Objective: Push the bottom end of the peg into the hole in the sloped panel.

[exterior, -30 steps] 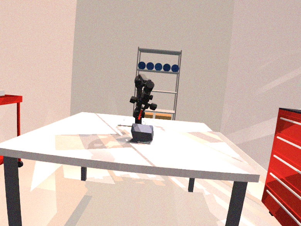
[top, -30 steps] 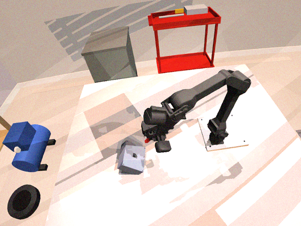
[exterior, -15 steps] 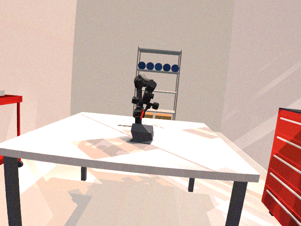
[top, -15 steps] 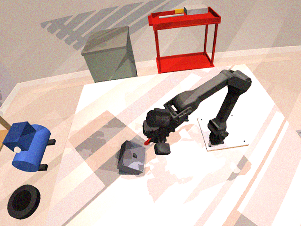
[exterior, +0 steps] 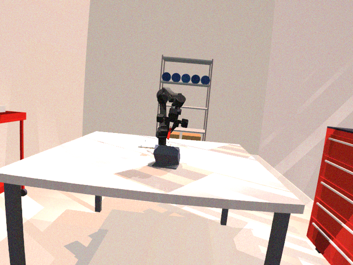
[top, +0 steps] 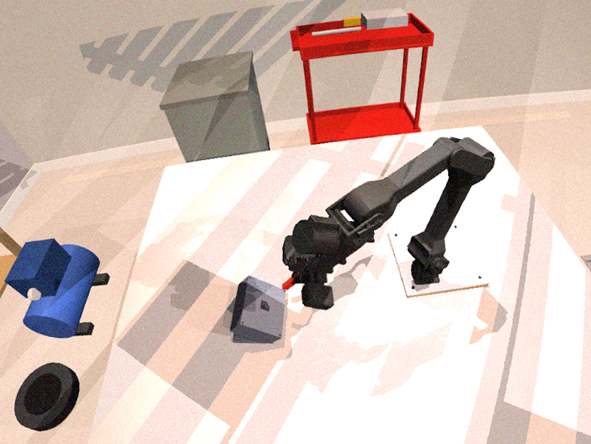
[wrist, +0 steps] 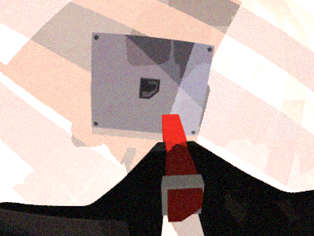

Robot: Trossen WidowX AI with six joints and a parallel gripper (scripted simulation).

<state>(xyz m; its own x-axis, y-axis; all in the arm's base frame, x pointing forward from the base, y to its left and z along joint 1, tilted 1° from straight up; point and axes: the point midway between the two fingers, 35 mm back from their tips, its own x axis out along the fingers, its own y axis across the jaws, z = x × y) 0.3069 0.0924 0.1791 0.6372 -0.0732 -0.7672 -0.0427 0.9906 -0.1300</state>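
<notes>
Right now the sloped panel is 110 mm below my gripper tip, 100 mm ahead of it and 10 mm to the left of it. Round my gripper tip: peg (10 mm behind, 10 mm above).
</notes>
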